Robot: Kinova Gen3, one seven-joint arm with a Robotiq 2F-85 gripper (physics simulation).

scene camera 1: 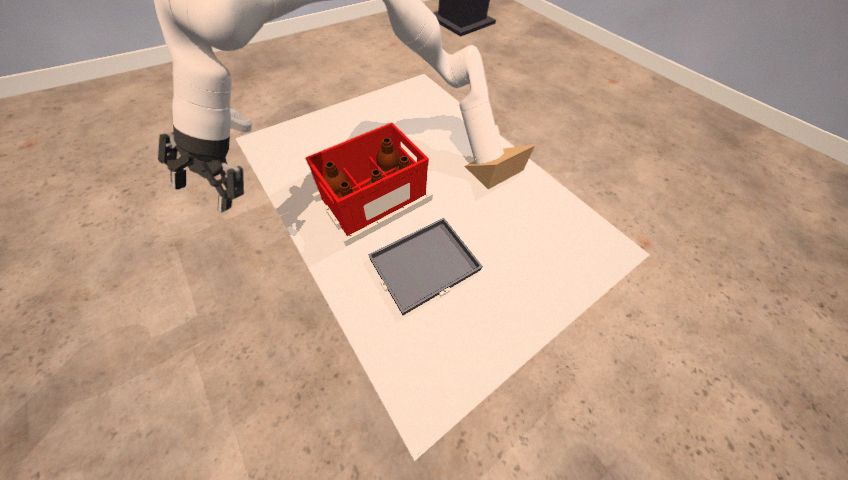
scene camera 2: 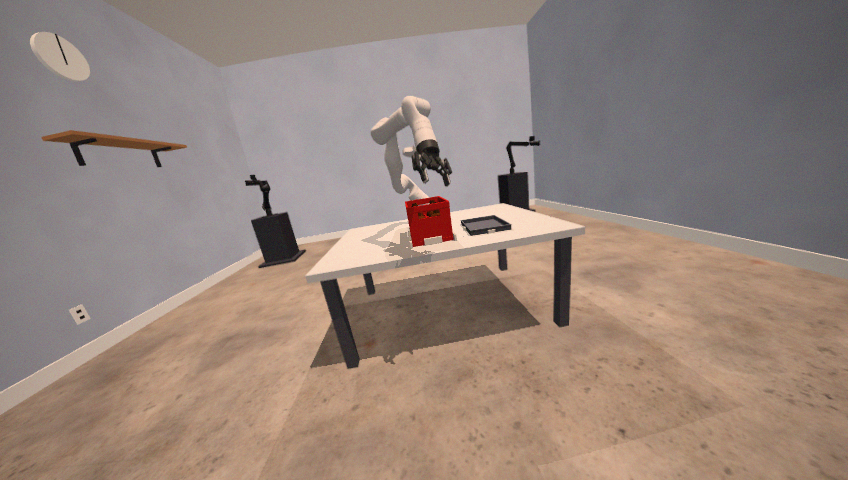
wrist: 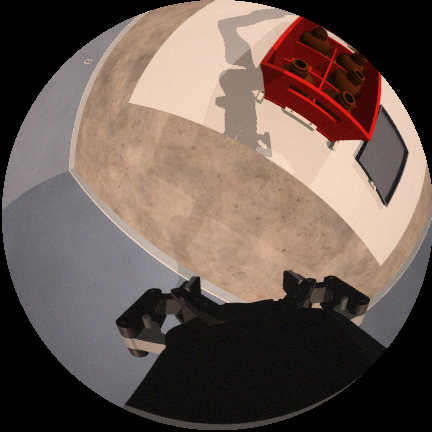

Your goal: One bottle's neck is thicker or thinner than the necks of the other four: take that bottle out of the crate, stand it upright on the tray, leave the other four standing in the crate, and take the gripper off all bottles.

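Frame: origin at the arm's base, x back, y left, z down, level; metres.
Where they show: gripper, fingertip midpoint: (scene camera 1: 201, 199) (scene camera 2: 437, 183) (wrist: 242, 283); arm's base, link origin: (scene camera 1: 488, 159).
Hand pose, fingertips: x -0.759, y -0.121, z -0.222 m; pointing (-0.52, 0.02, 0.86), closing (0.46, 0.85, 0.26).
Things, the pixels of their top centre, and the offset from my fingertips. "pt": a spot on its surface instead. Level surfaces: height alone.
- red crate, top centre: (scene camera 1: 367, 158) (scene camera 2: 424, 201) dx +0.369, dy +0.002, dz +0.092 m
- grey tray, surface spot: (scene camera 1: 425, 267) (wrist: 387, 157) pt dx +0.342, dy +0.292, dz +0.262 m
- white table, surface height: dz +0.267 m
The red crate (scene camera 1: 418, 183) (scene camera 2: 429, 230) (wrist: 280, 92) stands on the table. Five brown bottles stand in it: one at the back right (scene camera 1: 388, 157) (wrist: 316, 44), one at the back left (scene camera 1: 335, 177) (wrist: 300, 70), and three along the label side, at the left (scene camera 1: 344, 188) (wrist: 345, 100), middle (scene camera 1: 376, 176) (wrist: 347, 80) and right (scene camera 1: 404, 161) (wrist: 352, 60). The back right bottle's neck looks a little thicker, but the difference is small here. The grey tray (scene camera 1: 425, 267) (scene camera 2: 484, 224) (wrist: 382, 155) is empty. My gripper (scene camera 1: 201, 191) (scene camera 2: 436, 180) (wrist: 242, 283) is open and empty, high beyond the crate's left end, away from all bottles.
The white table (scene camera 1: 523, 267) (scene camera 2: 357, 255) (wrist: 185, 90) carries crate and tray, with the tray beyond the crate's label side. The arm's base stands on a tan wedge block (scene camera 1: 502, 168) right of the crate. Dark pedestals (scene camera 2: 274, 237) (scene camera 2: 513, 190) stand beyond the table.
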